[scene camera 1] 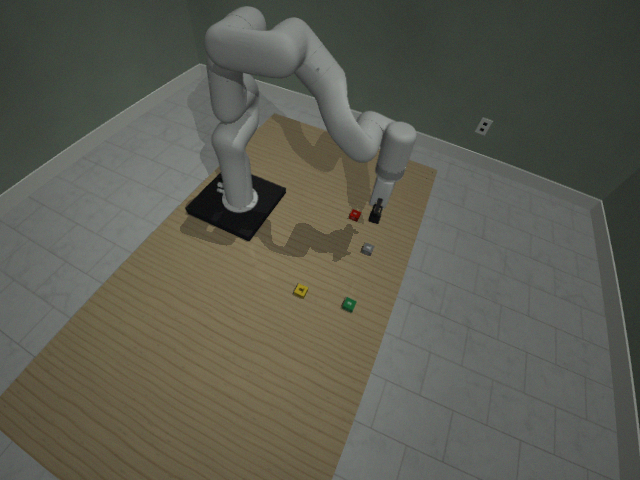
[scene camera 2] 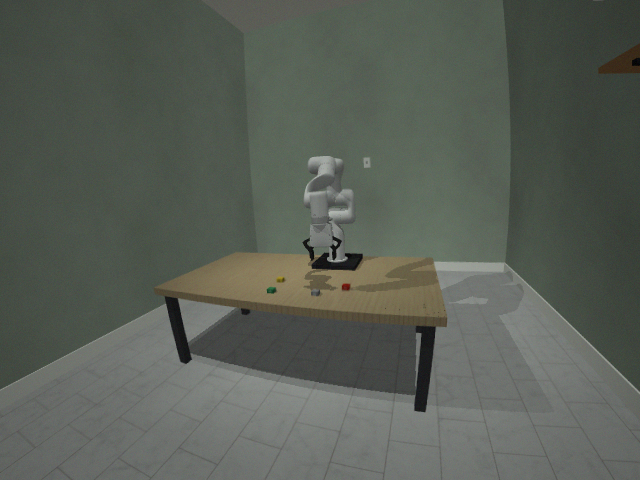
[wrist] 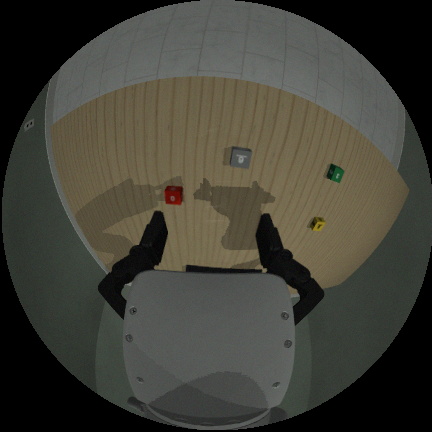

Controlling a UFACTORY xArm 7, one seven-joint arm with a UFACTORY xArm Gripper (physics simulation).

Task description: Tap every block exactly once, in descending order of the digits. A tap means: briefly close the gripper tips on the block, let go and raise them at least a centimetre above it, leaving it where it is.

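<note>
My gripper (scene camera 1: pixel 375 219) (scene camera 2: pixel 323 258) (wrist: pixel 211 222) is open and empty, high above the table. A red block (scene camera 1: pixel 354 214) (scene camera 2: pixel 345 286) (wrist: pixel 173 195) with a 0 lies just beyond the left fingertip in the wrist view. A grey block (scene camera 1: pixel 367 249) (scene camera 2: pixel 315 292) (wrist: pixel 241 158) lies ahead, between the two finger lines; its digit has a bar beside it and is hard to read. A green block (scene camera 1: pixel 349 304) (scene camera 2: pixel 271 290) (wrist: pixel 335 173) and a yellow block (scene camera 1: pixel 300 290) (scene camera 2: pixel 280 279) (wrist: pixel 318 224) lie to the right there; their digits are too small to read surely. All four are apart.
The blocks lie on the wooden table (scene camera 1: pixel 206 361) (scene camera 2: pixel 392 299) (wrist: pixel 140 110). The arm's black base plate (scene camera 1: pixel 268 192) (scene camera 2: pixel 356 262) stands on the table behind the blocks in the second scene view. Shadows of the arm fall across the table near the red and grey blocks.
</note>
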